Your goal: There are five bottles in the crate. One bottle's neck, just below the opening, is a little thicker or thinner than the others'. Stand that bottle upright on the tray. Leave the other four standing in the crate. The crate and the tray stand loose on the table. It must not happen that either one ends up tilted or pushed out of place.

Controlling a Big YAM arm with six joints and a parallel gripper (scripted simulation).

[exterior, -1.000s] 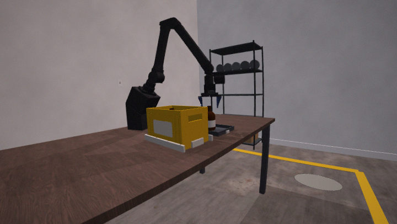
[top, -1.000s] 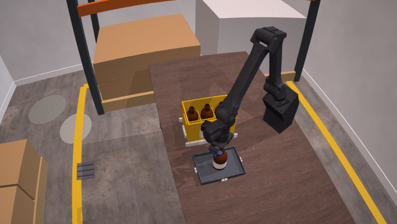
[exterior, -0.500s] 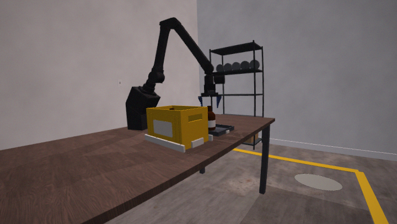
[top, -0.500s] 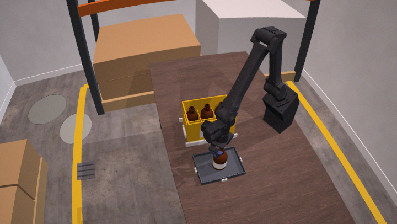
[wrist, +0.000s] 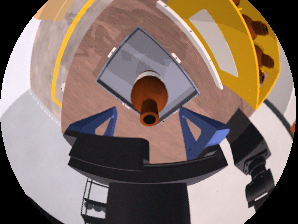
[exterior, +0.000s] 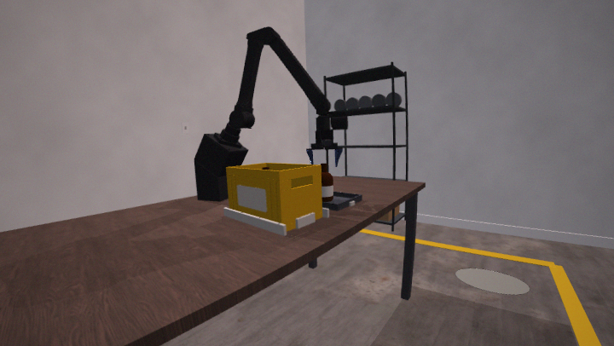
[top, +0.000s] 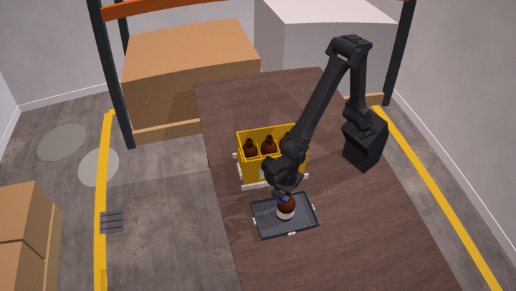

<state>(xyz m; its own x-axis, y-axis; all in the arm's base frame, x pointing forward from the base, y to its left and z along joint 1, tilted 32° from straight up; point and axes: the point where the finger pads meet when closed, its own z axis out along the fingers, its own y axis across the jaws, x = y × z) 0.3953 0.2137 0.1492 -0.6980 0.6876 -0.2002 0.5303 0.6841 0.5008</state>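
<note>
Right now my hand is 1 cm past the glass bottle and 7 cm above it. The rest, counted from my hand: dark tray (14 cm below); then yellow crate (2 cm ahead, 27 cm to the right, 7 cm below).
</note>
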